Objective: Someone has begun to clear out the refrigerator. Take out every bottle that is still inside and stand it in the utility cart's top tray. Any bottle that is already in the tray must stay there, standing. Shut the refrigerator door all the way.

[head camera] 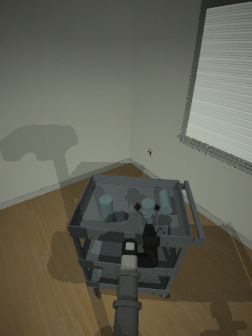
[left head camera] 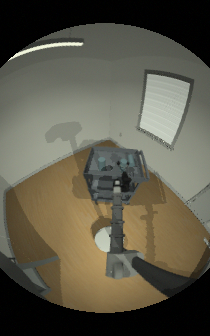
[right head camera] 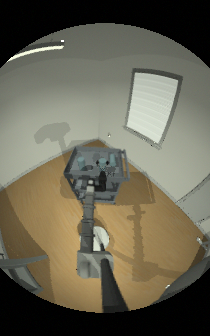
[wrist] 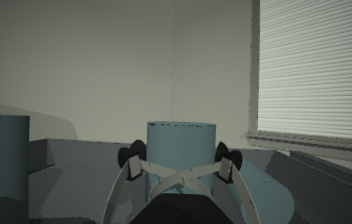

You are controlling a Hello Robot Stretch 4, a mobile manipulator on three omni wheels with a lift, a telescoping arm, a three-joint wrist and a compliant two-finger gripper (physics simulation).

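Pixels of known places: gripper, between the fingertips: (head camera: 146, 203) (left head camera: 122, 161) (right head camera: 101, 160); robot's base, origin of its link: (left head camera: 108, 238) (right head camera: 94, 238).
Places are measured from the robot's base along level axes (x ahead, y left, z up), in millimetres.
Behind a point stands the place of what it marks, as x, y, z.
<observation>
A blue-green bottle (head camera: 105, 208) @(706, 134, 879) (left head camera: 101, 163) @(707, 132, 880) (right head camera: 81, 162) @(709, 122, 888) (wrist: 14, 165) @(732, 103, 854) stands upright on the left side of the top tray (head camera: 135, 183) @(1047, -19, 786) (wrist: 90, 156) @(1056, 159, 797). My gripper (head camera: 148, 206) @(762, -78, 871) (wrist: 176, 154) @(762, -78, 871) is shut on a second blue-green bottle (head camera: 148, 203) @(727, -84, 909) (right head camera: 102, 161) @(710, -86, 910) (wrist: 181, 142) @(696, -83, 894), which is upright inside the tray walls; its base is hidden, so I cannot tell whether it touches the tray floor. A third bottle (head camera: 165, 201) @(824, -194, 836) (right head camera: 112, 159) @(822, -198, 836) (wrist: 270, 200) @(784, -201, 811) lies on its side at the right, close beside the held one. I cannot make out the refrigerator for certain in these views.
The utility cart (head camera: 80, 247) @(626, 283, 628) stands near the room corner, its handle (head camera: 194, 212) @(744, -343, 837) on the right. My arm (head camera: 127, 295) @(282, 0, 964) (left head camera: 117, 225) @(139, -2, 968) reaches over the tray's front edge. A window (head camera: 225, 75) @(1684, -752, 1474) is in the right wall. Grey panels (left head camera: 35, 277) show at the lower left.
</observation>
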